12 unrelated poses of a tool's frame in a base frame.
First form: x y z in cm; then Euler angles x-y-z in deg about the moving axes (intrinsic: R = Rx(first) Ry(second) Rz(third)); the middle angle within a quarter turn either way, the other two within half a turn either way.
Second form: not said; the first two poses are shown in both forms.
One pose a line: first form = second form
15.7, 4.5, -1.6, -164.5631, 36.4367, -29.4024 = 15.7, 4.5, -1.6; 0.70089, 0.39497, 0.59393; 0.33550, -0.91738, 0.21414; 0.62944, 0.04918, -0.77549
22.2, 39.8, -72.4, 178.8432, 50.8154, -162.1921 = 22.2, 39.8, -72.4; -0.60155, 0.19323, 0.77511; 0.29087, 0.95668, -0.01276; -0.74400, 0.21778, -0.63169
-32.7, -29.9, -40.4, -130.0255, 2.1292, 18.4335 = -32.7, -29.9, -40.4; 0.94804, -0.31599, 0.03715; -0.23035, -0.60113, 0.76523; -0.21947, -0.73402, -0.64268
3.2, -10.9, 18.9, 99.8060, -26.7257, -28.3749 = 3.2, -10.9, 18.9; 0.78586, 0.42447, -0.44972; -0.30897, -0.36045, -0.88012; -0.53569, 0.83060, -0.15212
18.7, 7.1, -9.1, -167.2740, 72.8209, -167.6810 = 18.7, 7.1, -9.1; -0.28856, 0.06302, 0.95539; 0.41373, 0.90807, 0.06506; -0.86346, 0.41405, -0.28810
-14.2, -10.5, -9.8, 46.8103, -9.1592, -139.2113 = -14.2, -10.5, -9.8; -0.74747, 0.64494, -0.15918; -0.35924, -0.59400, -0.71980; -0.55878, -0.48084, 0.67569
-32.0, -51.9, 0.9, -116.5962, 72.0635, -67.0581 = -32.0, -51.9, 0.9; 0.12004, 0.28360, 0.95140; 0.08068, -0.95795, 0.27538; 0.98949, 0.04370, -0.13787
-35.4, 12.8, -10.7, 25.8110, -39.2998, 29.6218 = -35.4, 12.8, -10.7; 0.67271, -0.38249, -0.63338; 0.20523, 0.91889, -0.33693; 0.71088, 0.09667, 0.69664
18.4, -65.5, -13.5, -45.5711, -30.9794, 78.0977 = 18.4, -65.5, -13.5; 0.17682, -0.83892, -0.51473; 0.76078, -0.21530, 0.61225; -0.62445, -0.49986, 0.60017
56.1, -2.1, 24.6, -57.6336, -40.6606, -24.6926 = 56.1, -2.1, 24.6; 0.68922, 0.31690, -0.65158; 0.27639, 0.71629, 0.64073; 0.66976, -0.62169, 0.40609
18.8, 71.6, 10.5, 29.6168, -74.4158, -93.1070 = 18.8, 71.6, 10.5; -0.01456, 0.26826, -0.96324; -0.84227, -0.52245, -0.13277; -0.53886, 0.80937, 0.23355
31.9, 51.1, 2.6, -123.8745, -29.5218, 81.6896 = 31.9, 51.1, 2.6; 0.12577, -0.86103, -0.49275; -0.49239, -0.48538, 0.72247; -0.86124, 0.15176, -0.48501
